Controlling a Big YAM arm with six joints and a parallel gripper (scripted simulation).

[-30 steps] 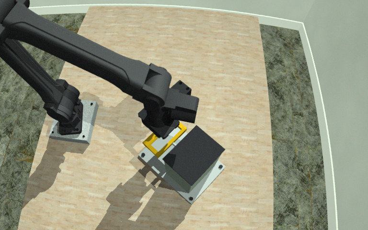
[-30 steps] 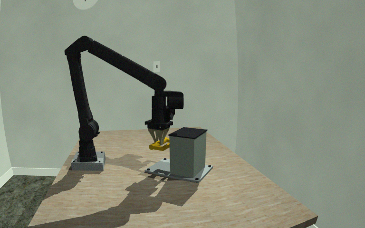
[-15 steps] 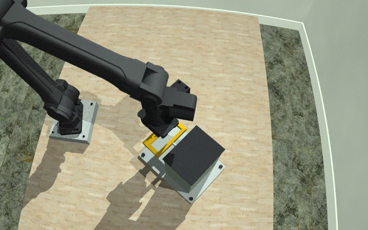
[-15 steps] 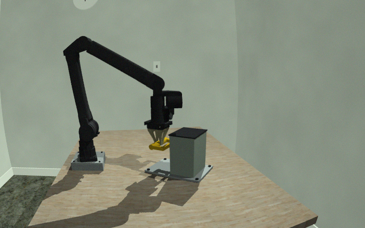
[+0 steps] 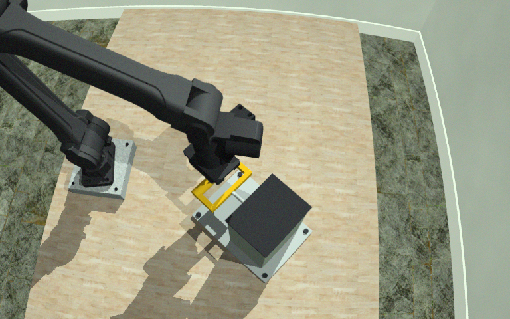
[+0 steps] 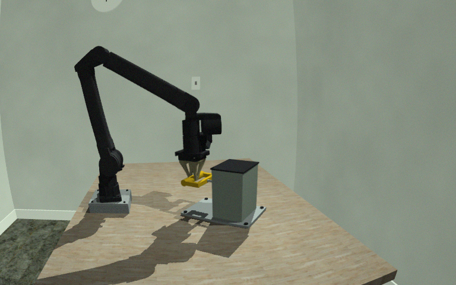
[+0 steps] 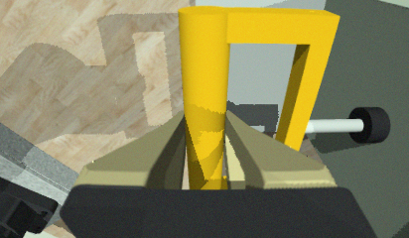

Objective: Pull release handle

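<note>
Now: the release handle 40 mm to the right of my hand and 30 mm ahead of it. Also, from my hand: bolted base plate 100 mm below, 90 mm to the right, 70 mm ahead.
</note>
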